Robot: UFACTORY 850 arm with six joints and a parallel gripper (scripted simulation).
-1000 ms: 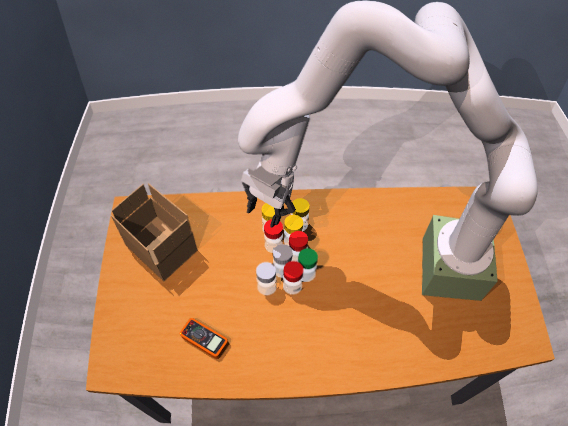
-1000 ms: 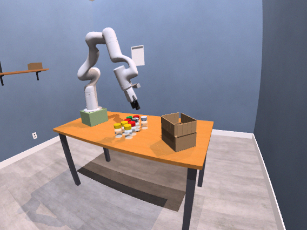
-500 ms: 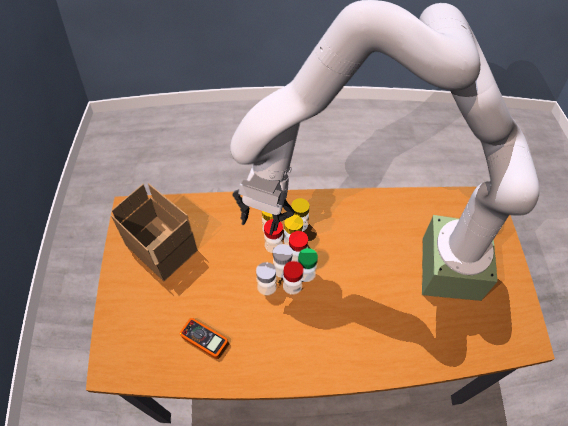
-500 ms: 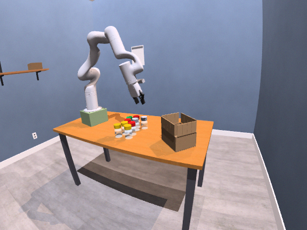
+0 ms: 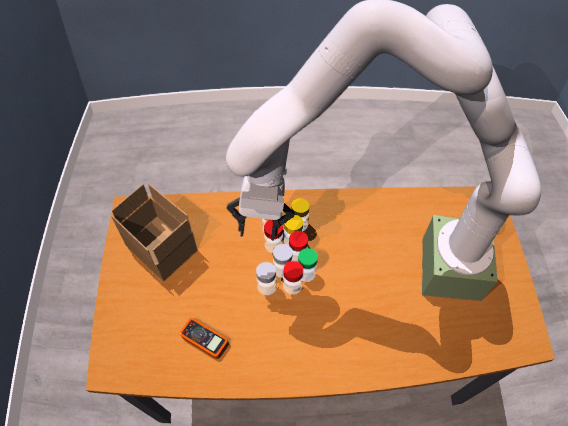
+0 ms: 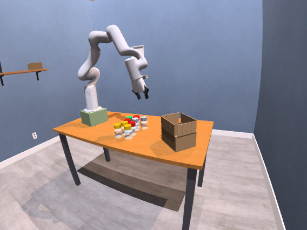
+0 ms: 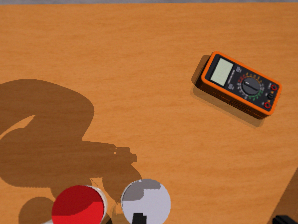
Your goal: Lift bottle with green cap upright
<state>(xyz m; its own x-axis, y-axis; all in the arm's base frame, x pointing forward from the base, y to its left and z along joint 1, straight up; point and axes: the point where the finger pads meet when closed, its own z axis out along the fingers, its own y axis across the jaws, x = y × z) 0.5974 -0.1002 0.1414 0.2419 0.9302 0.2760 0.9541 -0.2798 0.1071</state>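
Now: hand 23 cm above the green-capped bottle and 13 cm past it. The rest, counted from my hand: multimeter: 26 cm below, 19 cm ahead, 15 cm to the left.
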